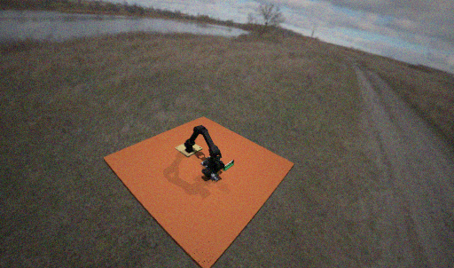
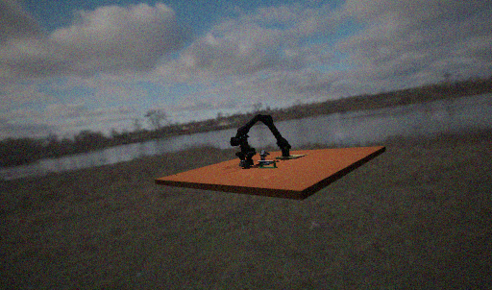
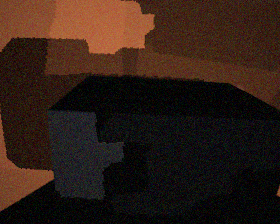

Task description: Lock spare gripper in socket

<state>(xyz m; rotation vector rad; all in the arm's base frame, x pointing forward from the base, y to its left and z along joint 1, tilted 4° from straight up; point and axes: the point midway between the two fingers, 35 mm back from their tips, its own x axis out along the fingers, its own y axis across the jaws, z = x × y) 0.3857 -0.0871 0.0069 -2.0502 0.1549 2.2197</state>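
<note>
Right now the mount is 11 cm behind my gripper tip, 9 cm to the left of it and 3 cm above it. The rest, counted from my gripper tip: spare gripper: 1 cm ahead, 1 cm above; green cradle: 1 cm ahead, 21 cm to the left, 1 cm above.
</note>
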